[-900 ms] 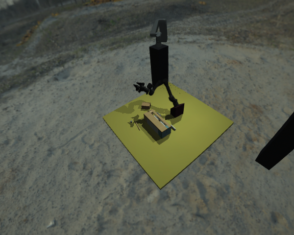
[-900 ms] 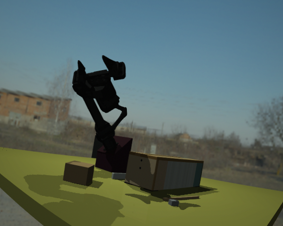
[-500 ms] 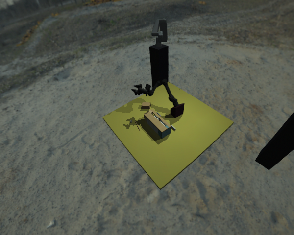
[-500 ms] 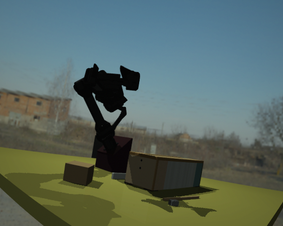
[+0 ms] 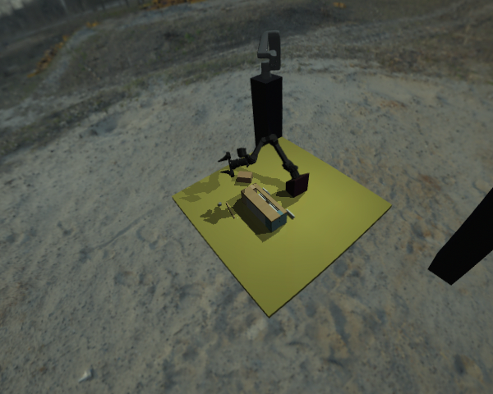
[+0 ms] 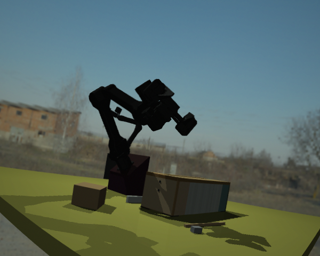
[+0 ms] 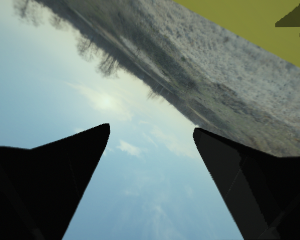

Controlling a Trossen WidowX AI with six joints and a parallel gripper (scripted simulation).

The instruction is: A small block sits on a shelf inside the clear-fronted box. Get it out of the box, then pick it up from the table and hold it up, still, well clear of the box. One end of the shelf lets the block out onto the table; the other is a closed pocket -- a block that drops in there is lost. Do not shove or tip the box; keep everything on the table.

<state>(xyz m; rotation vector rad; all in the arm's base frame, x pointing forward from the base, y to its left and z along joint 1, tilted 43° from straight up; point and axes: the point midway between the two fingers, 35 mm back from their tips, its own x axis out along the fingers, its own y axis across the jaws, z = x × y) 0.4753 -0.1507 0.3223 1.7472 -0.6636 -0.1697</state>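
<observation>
Now: the clear-fronted box 34 cm to the left of my gripper tip, 27 cm below it and 15 cm behind it. From my gripper tip the other things lie so: thin stick (32 cm below, 14 cm to the left, 6 cm ahead); then tan block (35 cm to the left, 24 cm below, 14 cm behind); then dark piece (32 cm below, 8 cm ahead, 4 cm to the left).
</observation>
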